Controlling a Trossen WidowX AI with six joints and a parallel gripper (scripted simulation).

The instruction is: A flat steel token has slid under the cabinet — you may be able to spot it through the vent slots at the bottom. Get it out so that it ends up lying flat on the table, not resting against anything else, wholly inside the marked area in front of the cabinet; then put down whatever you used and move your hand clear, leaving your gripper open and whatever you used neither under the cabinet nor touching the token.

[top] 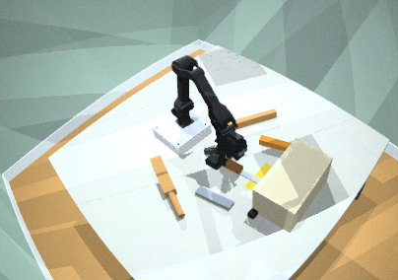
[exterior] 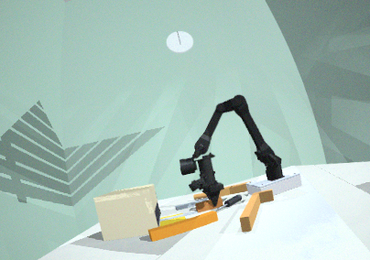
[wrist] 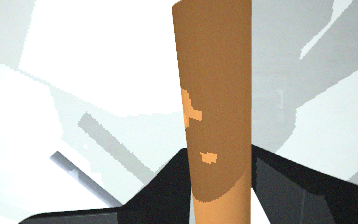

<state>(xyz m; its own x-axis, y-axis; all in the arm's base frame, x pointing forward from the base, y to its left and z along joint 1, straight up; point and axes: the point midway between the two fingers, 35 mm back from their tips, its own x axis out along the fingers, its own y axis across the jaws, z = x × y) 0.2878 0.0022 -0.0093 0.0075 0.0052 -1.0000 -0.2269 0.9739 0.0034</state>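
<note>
Right now the grey flat bar is 10 cm ahead of my gripper tip and 15 cm to the right of it. The rest, counted from my gripper tip: orange paddle: 4 cm behind, 26 cm to the right, 1 cm above; then orange bar: 10 cm ahead, 24 cm to the left, 1 cm above.
</note>
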